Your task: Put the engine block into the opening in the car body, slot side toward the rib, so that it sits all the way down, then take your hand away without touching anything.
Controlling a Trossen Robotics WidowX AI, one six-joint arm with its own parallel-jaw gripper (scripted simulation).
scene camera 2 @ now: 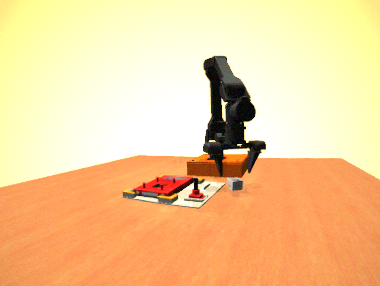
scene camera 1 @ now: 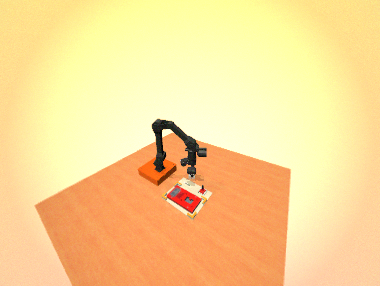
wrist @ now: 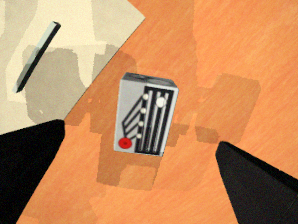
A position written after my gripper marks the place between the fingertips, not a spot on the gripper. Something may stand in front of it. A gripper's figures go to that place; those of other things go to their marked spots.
Scene:
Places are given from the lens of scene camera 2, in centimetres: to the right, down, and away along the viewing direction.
my gripper (scene camera 2: 235,174): 14, 10, 72
red car body (scene camera 2: 167,186): -6, 12, 68

